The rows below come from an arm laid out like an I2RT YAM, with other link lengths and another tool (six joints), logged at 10 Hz.
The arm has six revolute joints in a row. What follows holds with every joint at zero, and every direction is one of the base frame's.
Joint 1 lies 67.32 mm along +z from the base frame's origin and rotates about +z.
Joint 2 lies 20.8 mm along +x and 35.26 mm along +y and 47.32 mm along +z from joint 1 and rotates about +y.
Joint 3 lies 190.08 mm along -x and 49.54 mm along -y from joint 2 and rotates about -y.
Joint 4 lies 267.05 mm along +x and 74.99 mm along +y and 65.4 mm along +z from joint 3 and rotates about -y.
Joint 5 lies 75.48 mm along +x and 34.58 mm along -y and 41.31 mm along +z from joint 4 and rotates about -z.
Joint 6 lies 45.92 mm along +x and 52.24 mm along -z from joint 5 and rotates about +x.
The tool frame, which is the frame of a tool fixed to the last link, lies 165 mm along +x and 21 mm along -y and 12 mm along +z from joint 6; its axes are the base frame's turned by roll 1.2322, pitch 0.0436 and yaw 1.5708 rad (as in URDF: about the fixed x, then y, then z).
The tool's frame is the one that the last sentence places.
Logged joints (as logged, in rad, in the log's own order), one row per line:
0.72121 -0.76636 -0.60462 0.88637 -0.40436 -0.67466
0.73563 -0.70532 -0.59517 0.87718 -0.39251 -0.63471
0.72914 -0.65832 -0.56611 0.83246 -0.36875 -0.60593
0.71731 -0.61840 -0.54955 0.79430 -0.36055 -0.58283
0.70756 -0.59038 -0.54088 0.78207 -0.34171 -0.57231
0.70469 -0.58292 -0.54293 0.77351 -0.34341 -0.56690
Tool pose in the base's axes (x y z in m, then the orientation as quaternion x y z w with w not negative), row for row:
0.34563 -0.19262 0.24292 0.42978 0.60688 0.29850 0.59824
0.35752 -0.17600 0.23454 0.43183 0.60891 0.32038 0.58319
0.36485 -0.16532 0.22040 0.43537 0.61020 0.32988 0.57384
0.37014 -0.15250 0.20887 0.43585 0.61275 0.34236 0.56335
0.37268 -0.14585 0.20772 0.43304 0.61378 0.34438 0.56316
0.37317 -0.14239 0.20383 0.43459 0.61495 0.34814 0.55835
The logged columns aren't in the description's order. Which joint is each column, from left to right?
Columns, left to right: joint 2, joint 1, joint 4, joint 3, joint 5, joint 6.
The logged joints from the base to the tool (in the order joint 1, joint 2, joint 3, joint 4, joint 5, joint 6), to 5 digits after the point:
-0.76636 0.72121 0.88637 -0.60462 -0.40436 -0.67466
-0.70532 0.73563 0.87718 -0.59517 -0.39251 -0.63471
-0.65832 0.72914 0.83246 -0.56611 -0.36875 -0.60593
-0.61840 0.71731 0.79430 -0.54955 -0.36055 -0.58283
-0.59038 0.70756 0.78207 -0.54088 -0.34171 -0.57231
-0.58292 0.70469 0.77351 -0.54293 -0.34341 -0.56690

